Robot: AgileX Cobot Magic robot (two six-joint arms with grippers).
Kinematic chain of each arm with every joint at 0, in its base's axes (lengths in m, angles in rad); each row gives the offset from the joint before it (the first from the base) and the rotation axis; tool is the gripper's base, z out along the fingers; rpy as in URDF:
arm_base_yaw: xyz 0 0 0.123 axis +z
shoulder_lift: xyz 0 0 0 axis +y
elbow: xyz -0.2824 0 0.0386 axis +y
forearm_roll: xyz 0.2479 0 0.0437 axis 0.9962 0 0.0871
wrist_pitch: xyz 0 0 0 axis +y
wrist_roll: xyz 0.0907 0 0.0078 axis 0.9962 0 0.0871
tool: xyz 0 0 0 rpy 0 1.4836 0
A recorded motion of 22 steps. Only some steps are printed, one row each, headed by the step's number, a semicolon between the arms.
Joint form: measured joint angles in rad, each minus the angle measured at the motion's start. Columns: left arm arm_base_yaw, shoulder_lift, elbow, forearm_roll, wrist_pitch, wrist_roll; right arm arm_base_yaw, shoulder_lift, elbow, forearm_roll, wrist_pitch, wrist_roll.
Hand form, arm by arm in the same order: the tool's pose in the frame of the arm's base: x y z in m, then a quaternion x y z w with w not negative. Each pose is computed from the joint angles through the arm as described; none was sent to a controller.
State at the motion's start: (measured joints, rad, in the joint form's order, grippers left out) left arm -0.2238 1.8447 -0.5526 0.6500 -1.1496 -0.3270; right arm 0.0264 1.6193 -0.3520 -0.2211 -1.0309 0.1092
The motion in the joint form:
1: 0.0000 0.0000 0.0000 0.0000 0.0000 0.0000; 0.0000 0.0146 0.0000 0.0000 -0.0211 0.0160
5: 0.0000 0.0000 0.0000 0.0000 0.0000 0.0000; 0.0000 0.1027 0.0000 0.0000 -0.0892 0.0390
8: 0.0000 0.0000 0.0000 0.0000 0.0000 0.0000; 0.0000 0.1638 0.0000 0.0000 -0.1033 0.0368
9: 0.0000 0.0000 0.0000 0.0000 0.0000 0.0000; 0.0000 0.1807 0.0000 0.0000 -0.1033 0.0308
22: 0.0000 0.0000 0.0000 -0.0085 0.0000 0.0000; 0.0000 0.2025 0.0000 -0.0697 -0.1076 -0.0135
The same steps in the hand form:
1: 0.2802 -0.1153 0.1469 0.25921 0.70267 -0.29446 0.59360; 0.2566 0.0241 0.1634 -0.06687 0.75533 0.08576 0.64626
5: 0.2802 -0.1153 0.1469 0.25921 0.70267 -0.29446 0.59360; 0.2603 0.0248 0.1467 -0.05462 0.76231 0.10051 0.63702
8: 0.2802 -0.1153 0.1469 0.25921 0.70267 -0.29446 0.59360; 0.2615 0.0250 0.1320 -0.05282 0.77703 0.10201 0.61889
9: 0.2802 -0.1153 0.1469 0.25921 0.70267 -0.29446 0.59360; 0.2616 0.0250 0.1276 -0.05444 0.78209 0.10044 0.61260
22: 0.2807 -0.1149 0.1471 0.25544 0.70345 -0.29323 0.59491; 0.2602 0.0306 0.1220 -0.10175 0.78362 0.10333 0.60408

